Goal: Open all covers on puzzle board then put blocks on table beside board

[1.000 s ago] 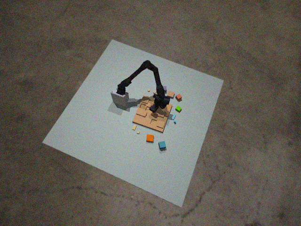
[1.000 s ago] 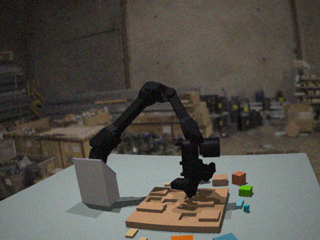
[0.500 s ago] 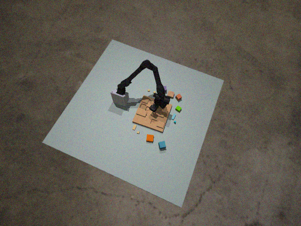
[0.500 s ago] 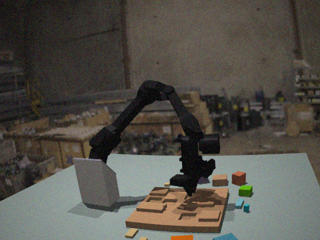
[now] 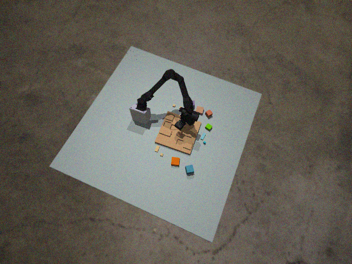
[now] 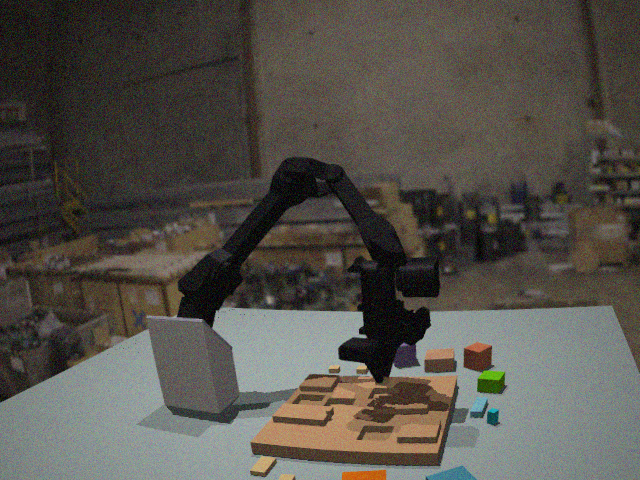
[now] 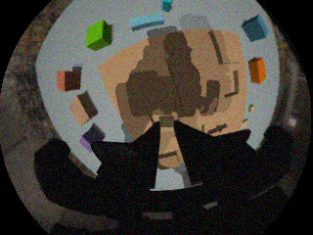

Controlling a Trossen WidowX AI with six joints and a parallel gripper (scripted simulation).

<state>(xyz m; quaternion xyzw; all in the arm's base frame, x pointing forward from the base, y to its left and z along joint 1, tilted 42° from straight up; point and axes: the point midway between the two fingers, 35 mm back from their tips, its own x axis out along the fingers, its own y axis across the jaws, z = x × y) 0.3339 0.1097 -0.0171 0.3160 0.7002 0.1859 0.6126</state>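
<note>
Now: gripper tip 270 mm to the left of the small tan bar, 110 mm past it and 40 mm above it. From my gripper tip the other things lie so: peach block: 190 mm to the left, 70 mm ahead, 40 mm below; then light blue bar: 180 mm ahead, 40 mm below, 20 mm to the right; then tan puzzle board: 60 mm to the right, 30 mm below, 10 mm behind.
</note>
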